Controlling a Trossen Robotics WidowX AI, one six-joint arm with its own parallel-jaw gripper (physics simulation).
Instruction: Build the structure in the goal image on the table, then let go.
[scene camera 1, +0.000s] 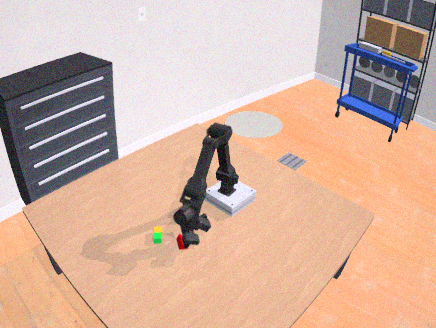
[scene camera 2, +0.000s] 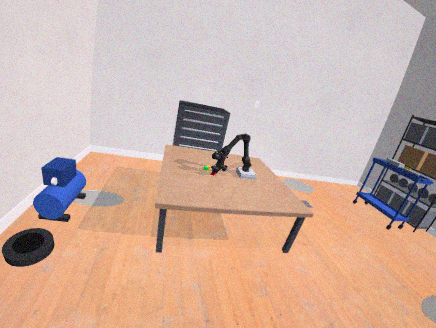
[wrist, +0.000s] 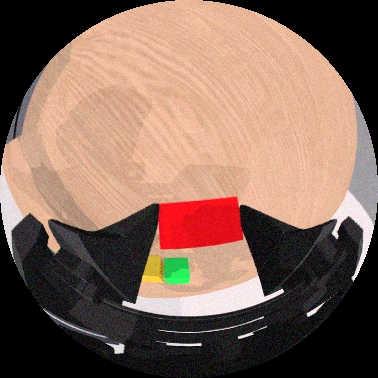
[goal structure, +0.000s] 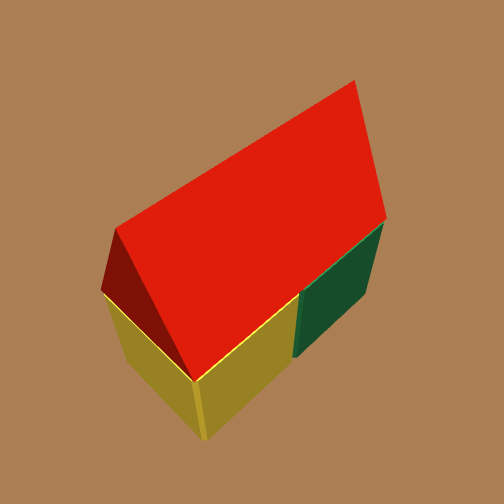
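Where they show: gripper, fingertip midpoint: (scene camera 2: 214, 174) (wrist: 200, 209); arm's base, link origin: (scene camera 1: 227, 190) (scene camera 2: 245, 170).
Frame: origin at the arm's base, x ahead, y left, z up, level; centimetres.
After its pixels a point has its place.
Note:
A red block (scene camera 1: 180, 242) @[y 2.6, x 36.8, z -3.5 cm] (scene camera 2: 214, 173) (wrist: 200, 224) @[y 2.6, x 34.9, z -4.0 cm] is wider than the two cubes. My gripper (scene camera 1: 186, 236) @[y 3.0, x 34.5, z -5.1 cm] (scene camera 2: 216, 170) @[y 3.0, x 34.5, z -5.1 cm] (wrist: 200, 209) @[y 3.0, x 34.5, z -5.1 cm] points down at it, with one finger against each end; the gripper is shut on the red block. The block is at or very near the table top; whether it touches cannot be told. A green cube (scene camera 1: 157, 238) @[y -5.4, x 41.9, z -2.5 cm] (scene camera 2: 206, 168) @[y -4.9, x 40.9, z -3.3 cm] (wrist: 176, 270) @[y -5.3, x 39.7, z -3.4 cm] and a yellow cube (scene camera 1: 158, 229) @[y -8.5, x 37.8, z -2.3 cm] (wrist: 153, 269) @[y -7.0, x 37.2, z -3.3 cm] are close beside each other on the table, apart from the red block. The left finger partly hides the yellow cube in the wrist view.
The arm's pale base (scene camera 1: 232, 198) @[y 5.1, x 3.2, z 0.0 cm] (scene camera 2: 246, 173) @[y 6.8, x 1.8, z -0.5 cm] stands on the wooden table (scene camera 1: 280, 235) @[y 32.7, x 6.1, z -5.6 cm] (scene camera 2: 225, 195) @[y 41.3, x 36.7, z -5.6 cm]. A dark drawer cabinet (scene camera 1: 65, 125) (scene camera 2: 201, 125) stands behind the table. A blue cart (scene camera 1: 370, 111) and a shelf unit are off to the right.

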